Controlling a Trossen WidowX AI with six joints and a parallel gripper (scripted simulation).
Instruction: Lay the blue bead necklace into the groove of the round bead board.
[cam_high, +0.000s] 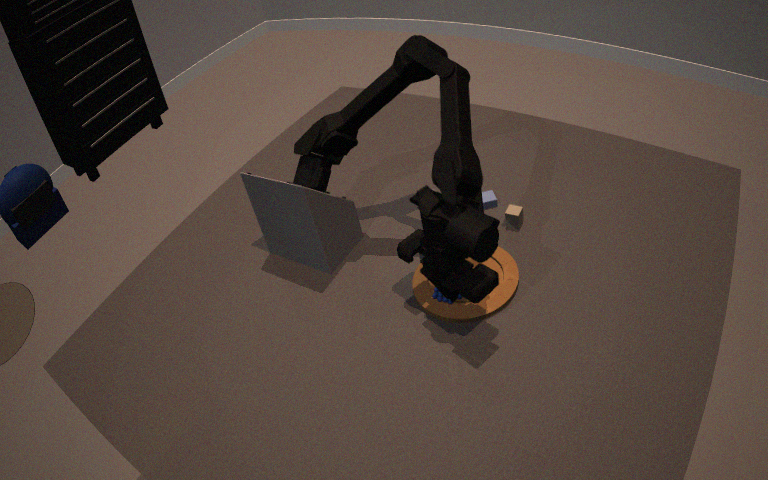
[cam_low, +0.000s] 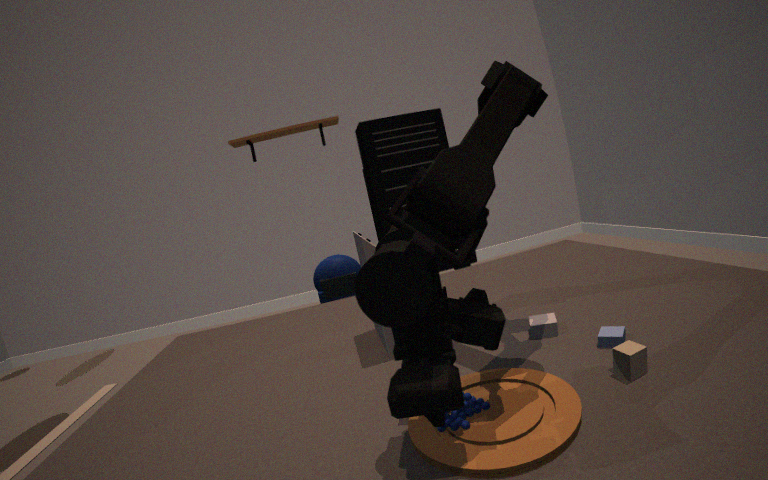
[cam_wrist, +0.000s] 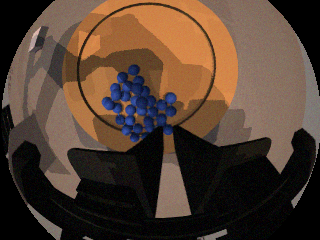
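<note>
The tan cube lies 10 mm behind my gripper tip, 250 mm to the left of it and 10 mm below it. Also, from my gripper tip: white block (200 mm behind, 220 mm to the left, 10 mm below); then pale blue block (90 mm behind, 280 mm to the left, 10 mm below).
</note>
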